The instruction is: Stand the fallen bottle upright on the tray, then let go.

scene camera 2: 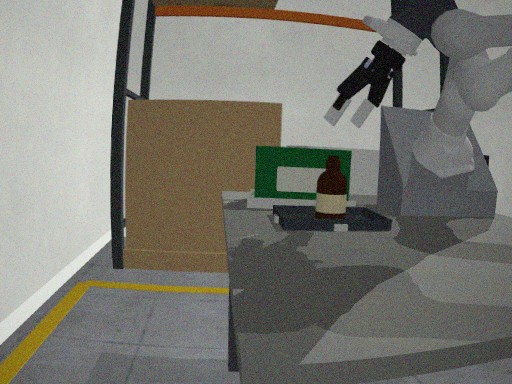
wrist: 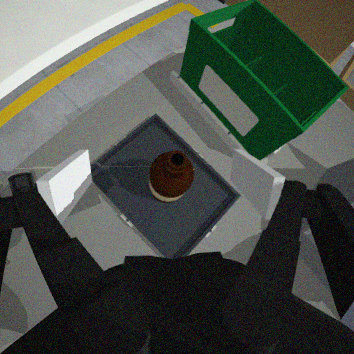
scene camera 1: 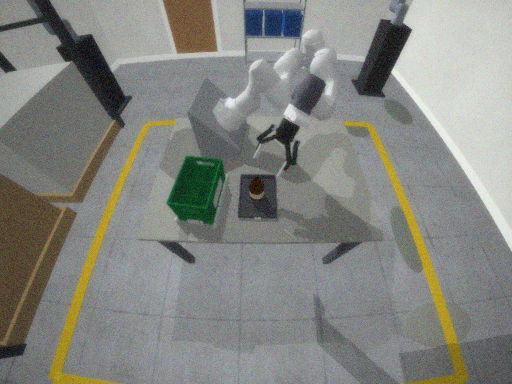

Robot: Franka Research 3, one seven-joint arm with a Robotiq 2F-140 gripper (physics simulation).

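Note:
A brown bottle with a cream label (scene camera 1: pixel 256 188) (scene camera 2: pixel 331 190) (wrist: pixel 171 175) stands upright inside the dark tray (scene camera 1: pixel 248 210) (scene camera 2: pixel 310 223) (wrist: pixel 195 220). Its neck points up and its base rests on the tray floor. My gripper (scene camera 1: pixel 267 166) (scene camera 2: pixel 345 120) (wrist: pixel 162 164) is open and empty. It is tilted and hangs above and behind the bottle, clear of it, as the second scene view shows. In the wrist view the bottle shows between the two wide-spread fingertips, farther away below them.
A green crate (scene camera 1: pixel 197 187) (scene camera 2: pixel 266 172) (wrist: pixel 230 65) stands on the table (scene camera 1: pixel 300 230) (scene camera 2: pixel 300 300) beside the tray, on its left in the first scene view. The arm's grey wedge-shaped base (scene camera 1: pixel 210 125) (scene camera 2: pixel 395 170) stands at the back of the table.

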